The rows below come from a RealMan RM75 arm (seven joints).
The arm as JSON. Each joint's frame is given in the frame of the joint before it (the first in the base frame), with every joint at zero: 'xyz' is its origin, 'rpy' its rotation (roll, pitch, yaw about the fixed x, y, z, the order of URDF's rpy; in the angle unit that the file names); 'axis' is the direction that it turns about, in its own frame. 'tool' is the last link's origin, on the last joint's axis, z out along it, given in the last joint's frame.
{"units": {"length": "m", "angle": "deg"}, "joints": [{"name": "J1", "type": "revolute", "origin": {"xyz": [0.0, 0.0, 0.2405], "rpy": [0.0, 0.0, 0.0]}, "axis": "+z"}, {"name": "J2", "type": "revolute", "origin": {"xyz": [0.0, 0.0, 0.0], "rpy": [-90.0, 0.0, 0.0]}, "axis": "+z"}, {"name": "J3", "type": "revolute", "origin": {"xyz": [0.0, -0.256, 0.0], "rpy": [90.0, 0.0, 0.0]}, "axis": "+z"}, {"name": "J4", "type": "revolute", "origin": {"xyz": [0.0, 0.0, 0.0], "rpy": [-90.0, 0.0, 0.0]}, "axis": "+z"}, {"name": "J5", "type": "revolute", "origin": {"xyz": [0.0, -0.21, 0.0], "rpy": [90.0, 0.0, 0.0]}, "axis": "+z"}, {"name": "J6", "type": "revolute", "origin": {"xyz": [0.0, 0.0, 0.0], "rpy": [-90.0, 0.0, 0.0]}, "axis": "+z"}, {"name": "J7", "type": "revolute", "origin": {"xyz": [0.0, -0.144, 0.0], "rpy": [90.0, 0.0, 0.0]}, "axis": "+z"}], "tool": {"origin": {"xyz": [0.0, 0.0, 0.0], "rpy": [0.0, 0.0, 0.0]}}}
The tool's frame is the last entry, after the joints.
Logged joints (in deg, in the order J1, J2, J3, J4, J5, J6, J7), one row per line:
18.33 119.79 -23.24 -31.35 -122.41 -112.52 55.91
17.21 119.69 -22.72 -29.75 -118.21 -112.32 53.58
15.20 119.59 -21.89 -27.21 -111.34 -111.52 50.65
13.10 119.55 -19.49 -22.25 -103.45 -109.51 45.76
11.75 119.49 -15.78 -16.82 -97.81 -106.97 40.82
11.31 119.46 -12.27 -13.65 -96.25 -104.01 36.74
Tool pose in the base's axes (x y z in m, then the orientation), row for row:
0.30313 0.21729 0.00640 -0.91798 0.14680 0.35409 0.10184
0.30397 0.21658 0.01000 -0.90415 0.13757 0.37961 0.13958
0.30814 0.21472 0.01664 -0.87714 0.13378 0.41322 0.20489
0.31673 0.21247 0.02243 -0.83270 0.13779 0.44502 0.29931
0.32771 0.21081 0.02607 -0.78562 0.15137 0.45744 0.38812
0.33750 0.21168 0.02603 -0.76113 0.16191 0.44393 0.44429
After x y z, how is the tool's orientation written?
As a quaternion, x y z w.
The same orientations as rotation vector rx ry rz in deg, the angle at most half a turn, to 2 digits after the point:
-155.31 24.84 59.91
-149.70 22.78 62.85
-140.12 21.37 66.01
-126.69 20.96 67.71
-114.50 22.06 66.67
-108.10 23.00 63.05

